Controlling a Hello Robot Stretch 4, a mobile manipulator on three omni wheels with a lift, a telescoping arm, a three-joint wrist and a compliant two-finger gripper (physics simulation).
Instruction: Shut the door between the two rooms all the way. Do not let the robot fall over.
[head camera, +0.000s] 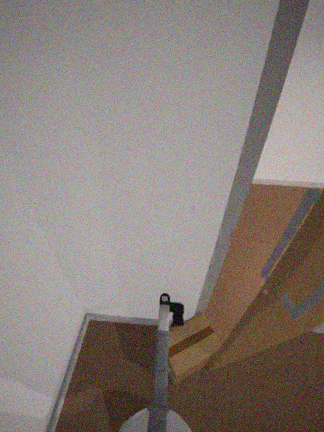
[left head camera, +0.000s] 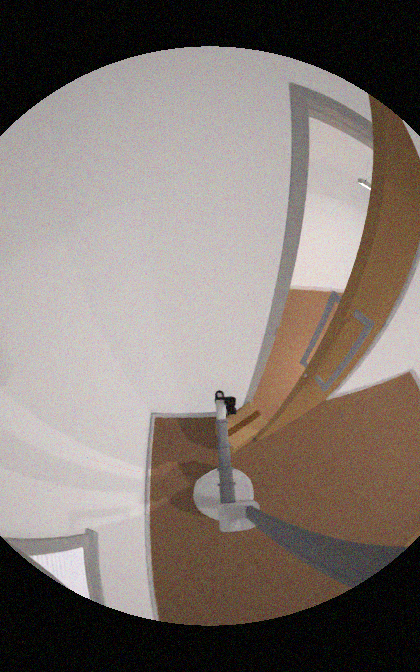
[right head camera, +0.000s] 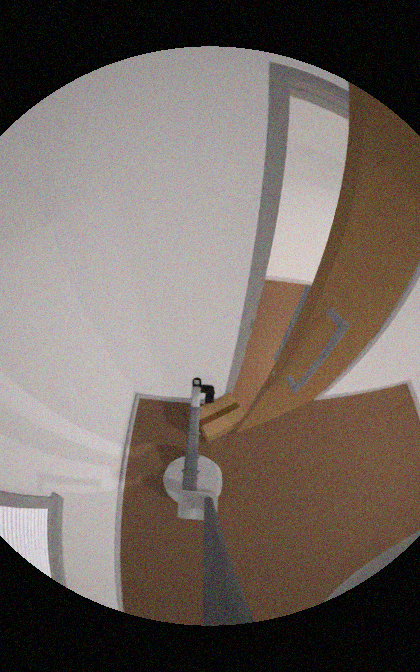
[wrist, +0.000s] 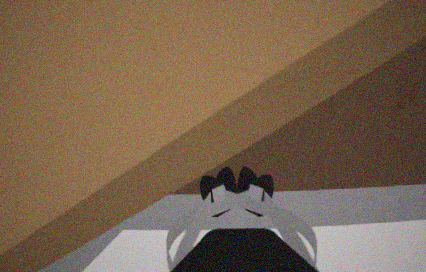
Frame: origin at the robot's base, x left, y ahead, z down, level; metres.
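Where they show: gripper, fingertip midpoint: (wrist: 236, 182).
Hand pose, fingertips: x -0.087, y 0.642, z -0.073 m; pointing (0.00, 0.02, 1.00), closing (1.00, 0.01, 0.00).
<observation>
After its pixels a point has its place.
The brown door (head camera: 270, 320) @(y 0.457, x -0.448, z -0.697 m) (left head camera: 395, 225) @(y 0.470, x -0.485, z -1.575 m) (right head camera: 380, 225) @(y 0.465, x -0.471, z -1.537 m) stands open at the right, with grey bar handles on it. The other room shows between it and the grey door frame (head camera: 250, 125) @(y 0.682, x -0.210, z -1.388 m) (left head camera: 292, 200) @(y 0.681, x -0.219, z -1.540 m) (right head camera: 272, 175) @(y 0.682, x -0.234, z -1.574 m). A tan cardboard box (head camera: 187, 366) @(y 0.373, x -0.145, z -0.250 m) (left head camera: 250, 427) @(y 0.464, x -0.221, z -0.251 m) (right head camera: 220, 427) @(y 0.395, x -0.175, z -0.250 m) (wrist: 100, 100) @(y 0.576, x -0.126, z -0.250 m) lies on the floor at the bottom of the opening, by the frame and the door's lower edge; I cannot tell whether it touches the door. My gripper (wrist: 236, 182) @(y 0.642, x -0.087, z -0.073 m) is shut and empty, close to the box's side near the wall; its fingertips are hidden in the head views.
White walls with grey baseboard (head camera: 70, 372) @(y 0.327, x 0.565, z -0.013 m) (wrist: 360, 205) @(y 0.680, x 0.048, z -0.042 m) meet in a corner left of the arm. The robot's base (left head camera: 205, 492) @(y 0.018, x 0.118, z -0.187 m) (right head camera: 175, 477) @(y 0.014, x 0.114, z -0.187 m) stands on the brown floor (left head camera: 340, 490) @(y -0.267, x -1.015, z 0.028 m) (right head camera: 310, 475) @(y -0.058, x -0.985, z 0.028 m). A window (left head camera: 62, 565) (right head camera: 25, 540) shows at the lower left.
</observation>
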